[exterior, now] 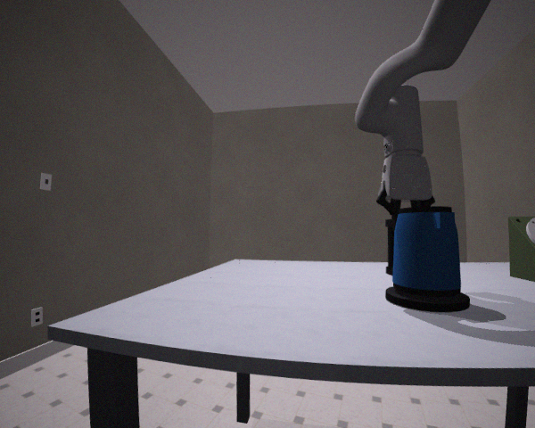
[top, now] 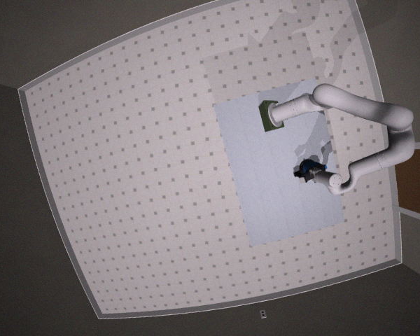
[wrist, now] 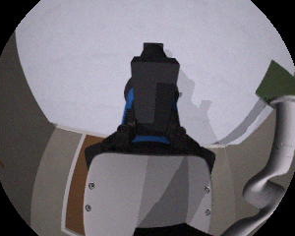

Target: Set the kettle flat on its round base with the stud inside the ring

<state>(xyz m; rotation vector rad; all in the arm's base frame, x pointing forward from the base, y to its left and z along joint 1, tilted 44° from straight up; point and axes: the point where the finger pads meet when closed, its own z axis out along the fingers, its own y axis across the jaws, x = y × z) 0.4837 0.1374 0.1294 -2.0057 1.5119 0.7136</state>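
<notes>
Right now my hand is 50 mm above the blue kettle, 30 mm to the right of it and 10 mm past it. Also, from my hand: black round base 140 mm below, 70 mm to the left, 20 mm behind.
</notes>
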